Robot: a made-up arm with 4 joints.
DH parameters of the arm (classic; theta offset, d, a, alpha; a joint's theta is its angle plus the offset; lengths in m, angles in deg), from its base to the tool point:
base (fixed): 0 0.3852 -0.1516 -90
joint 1: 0 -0.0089 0.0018 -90
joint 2: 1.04 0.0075 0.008 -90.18
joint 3: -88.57 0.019 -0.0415 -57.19
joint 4: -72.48 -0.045 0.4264 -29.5
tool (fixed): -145.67 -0.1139 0 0
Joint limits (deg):
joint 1: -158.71..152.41
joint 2: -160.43..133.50
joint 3: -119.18..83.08
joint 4: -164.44..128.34
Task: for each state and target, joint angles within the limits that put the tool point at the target. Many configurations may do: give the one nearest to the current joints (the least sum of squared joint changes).
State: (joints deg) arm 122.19 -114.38 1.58 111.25
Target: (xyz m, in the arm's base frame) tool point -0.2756 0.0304 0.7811
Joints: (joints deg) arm 113.29 -103.59 12.14 122.01
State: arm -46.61 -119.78 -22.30 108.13
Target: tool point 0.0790 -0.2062 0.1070
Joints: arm -54.17 -122.74 -15.40 100.07
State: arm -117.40 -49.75 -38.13 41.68
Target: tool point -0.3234 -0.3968 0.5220
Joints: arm -110.21 -76.27 -39.22 10.66
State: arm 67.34 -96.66 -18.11 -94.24
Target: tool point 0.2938 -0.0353 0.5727
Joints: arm 68.23 -96.76 -15.52 -92.50
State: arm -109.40 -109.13 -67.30 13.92
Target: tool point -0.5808 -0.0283 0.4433
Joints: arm -126.90 -127.69 -93.15 26.33
